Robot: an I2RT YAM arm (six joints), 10 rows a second.
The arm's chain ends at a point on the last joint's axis. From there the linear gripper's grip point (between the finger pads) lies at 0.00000 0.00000 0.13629 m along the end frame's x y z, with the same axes.
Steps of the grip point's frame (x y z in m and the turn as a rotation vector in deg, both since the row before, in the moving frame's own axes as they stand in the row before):
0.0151 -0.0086 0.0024 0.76 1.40 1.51
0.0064 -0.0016 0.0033 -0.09 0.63 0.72
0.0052 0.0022 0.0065 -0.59 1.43 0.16
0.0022 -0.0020 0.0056 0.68 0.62 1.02
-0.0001 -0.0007 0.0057 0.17 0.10 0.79
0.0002 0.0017 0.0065 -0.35 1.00 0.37
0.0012 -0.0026 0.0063 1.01 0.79 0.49
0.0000 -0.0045 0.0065 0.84 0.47 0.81
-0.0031 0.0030 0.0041 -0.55 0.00 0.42
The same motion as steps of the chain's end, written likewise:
0.0117 -0.0068 0.0025 0.76 1.40 1.51
0.0049 -0.0018 0.0033 -0.09 0.63 0.72
0.0018 0.0008 0.0065 -0.59 1.43 0.16
0.0007 -0.0004 0.0056 0.68 0.62 1.02
-0.0003 -0.0003 0.0057 0.17 0.10 0.79
-0.0022 0.0009 0.0065 -0.35 1.00 0.37
-0.0007 -0.0002 0.0063 1.01 0.79 0.49
-0.0011 -0.0025 0.0065 0.84 0.47 0.81
-0.0031 0.0017 0.0041 -0.55 0.00 0.42

